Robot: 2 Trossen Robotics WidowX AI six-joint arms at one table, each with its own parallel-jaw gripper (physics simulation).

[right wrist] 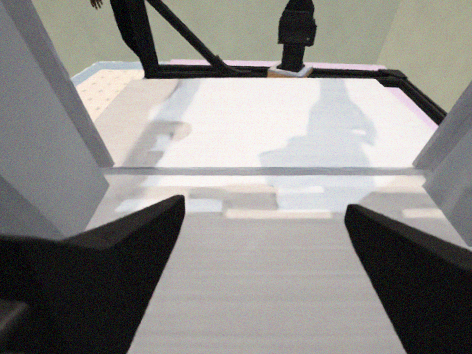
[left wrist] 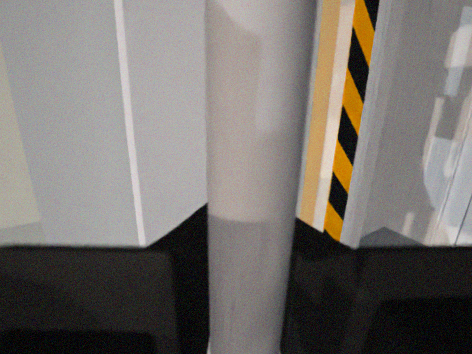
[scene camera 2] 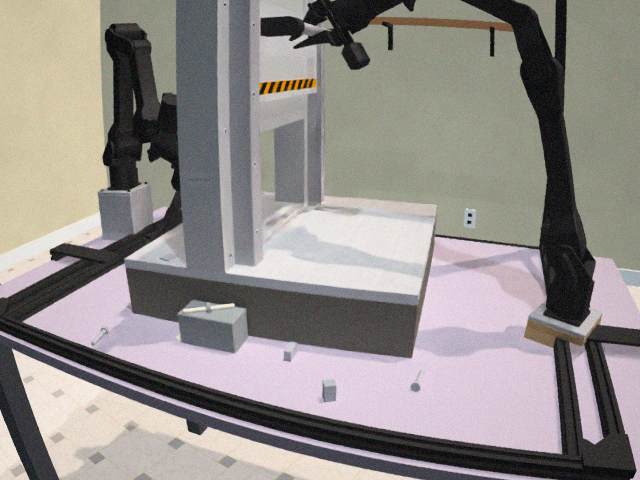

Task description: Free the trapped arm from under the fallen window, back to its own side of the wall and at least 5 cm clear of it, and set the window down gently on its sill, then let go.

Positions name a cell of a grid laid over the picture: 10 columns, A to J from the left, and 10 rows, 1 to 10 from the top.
Labels:
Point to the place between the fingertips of my right gripper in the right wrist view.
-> F6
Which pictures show my left gripper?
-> The left wrist view and scene camera 2 only.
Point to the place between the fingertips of my left gripper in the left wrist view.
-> F6

